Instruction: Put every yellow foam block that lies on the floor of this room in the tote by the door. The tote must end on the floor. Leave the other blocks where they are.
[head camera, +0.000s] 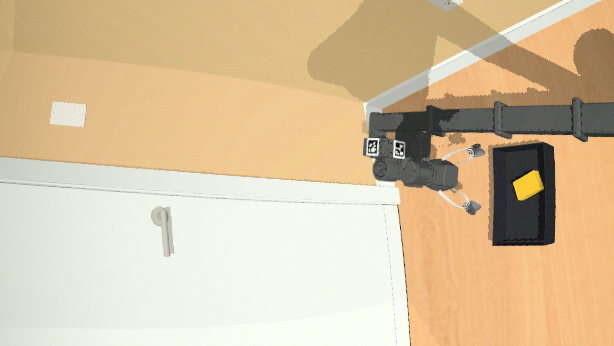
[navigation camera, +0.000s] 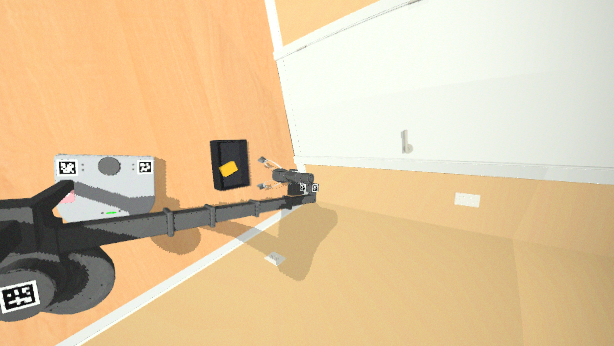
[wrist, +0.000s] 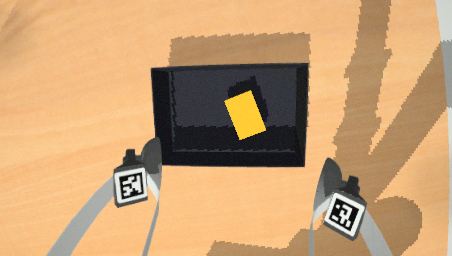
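Pixels of known places: gripper, fingertip midpoint: (head camera: 479, 179) (navigation camera: 258, 172); robot's base, link origin: (navigation camera: 109, 165).
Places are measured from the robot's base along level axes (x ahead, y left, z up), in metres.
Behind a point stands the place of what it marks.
Note:
A black open tote (head camera: 549, 200) {x 0.018, y -0.500, z 0.065 m} (navigation camera: 215, 172) {x -0.042, y -0.506, z 0.049 m} (wrist: 162, 110) stands on the wooden floor near the white door (head camera: 260, 270) {x 0.277, y -1.137, z 0.621 m} (navigation camera: 450, 105) {x 0.339, y -1.118, z 1.130 m}. One yellow foam block (head camera: 527, 185) {x -0.022, y -0.595, z 0.048 m} (navigation camera: 228, 169) {x -0.025, y -0.591, z 0.048 m} (wrist: 245, 115) lies inside the tote, turned at an angle to its walls. My gripper (head camera: 474, 179) {x -0.022, y -0.603, z 0.365 m} (navigation camera: 261, 173) {x -0.022, y -0.603, z 0.365 m} (wrist: 239, 166) {x -0.022, y -0.603, z 0.365 m} is open, with no thing between its fingers. It hangs above the floor on the door side of the tote, pointing down, apart from the block. No yellow block shows on the floor in these views.
My arm (head camera: 537, 120) {x -0.102, y -0.286, z 0.717 m} (navigation camera: 190, 218) {x -0.100, y -0.160, z 0.719 m} reaches out alongside the tote, its wrist near the room corner. The robot's base (navigation camera: 130, 176) {x -0.041, y -0.074, z 0.160 m} is on the tote's other side. White baseboard (head camera: 450, 67) {x -0.418, y -0.930, z 0.050 m} (navigation camera: 200, 261) {x -0.587, y -0.411, z 0.024 m} runs along the wall. The door has a lever handle (head camera: 166, 235) {x 0.178, y -1.117, z 0.923 m} (navigation camera: 405, 141) {x 0.172, y -1.120, z 0.924 m}.

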